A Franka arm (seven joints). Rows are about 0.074 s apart.
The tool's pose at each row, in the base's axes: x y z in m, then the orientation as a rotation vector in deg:
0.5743, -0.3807, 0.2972, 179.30, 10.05, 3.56
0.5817, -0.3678, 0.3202, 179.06, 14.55, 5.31
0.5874, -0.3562, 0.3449, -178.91, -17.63, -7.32
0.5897, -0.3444, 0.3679, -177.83, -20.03, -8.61
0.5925, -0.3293, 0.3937, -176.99, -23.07, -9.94
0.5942, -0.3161, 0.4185, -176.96, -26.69, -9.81
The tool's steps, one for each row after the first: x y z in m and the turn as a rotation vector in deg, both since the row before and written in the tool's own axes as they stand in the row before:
0.0097, -0.0118, -0.0227, 0.11, 1.13, -2.87
0.0089, -0.0103, -0.0243, 0.30, 1.31, -1.95
0.0064, -0.0110, -0.0226, 0.74, 0.92, -1.56
0.0086, -0.0142, -0.0250, 0.40, 0.90, -1.98
0.0078, -0.0125, -0.0240, -0.32, -0.17, -2.32

